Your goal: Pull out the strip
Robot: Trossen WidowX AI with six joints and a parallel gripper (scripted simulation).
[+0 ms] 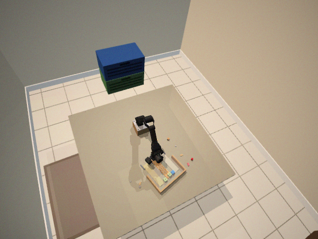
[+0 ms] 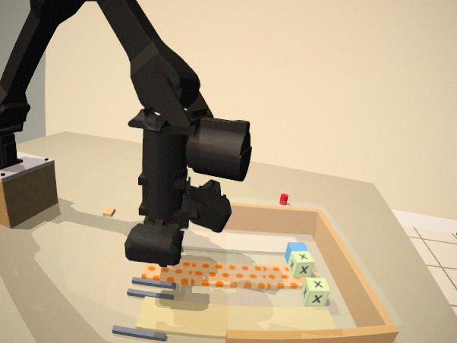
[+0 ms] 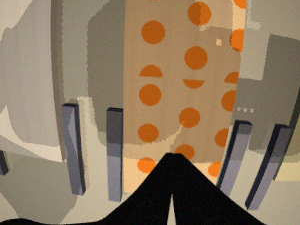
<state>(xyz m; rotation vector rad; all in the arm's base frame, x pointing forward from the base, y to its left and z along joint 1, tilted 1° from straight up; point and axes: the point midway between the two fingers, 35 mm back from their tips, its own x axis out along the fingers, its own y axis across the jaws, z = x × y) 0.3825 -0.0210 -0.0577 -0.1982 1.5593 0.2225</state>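
Now: gripper tip 90 mm short of the orange dotted strip, 30 mm to the right of it and 10 mm above it. From my gripper tip the other things lie so: small orange cube: 240 mm to the left, 140 mm behind; red peg: 340 mm to the left, 160 mm ahead.
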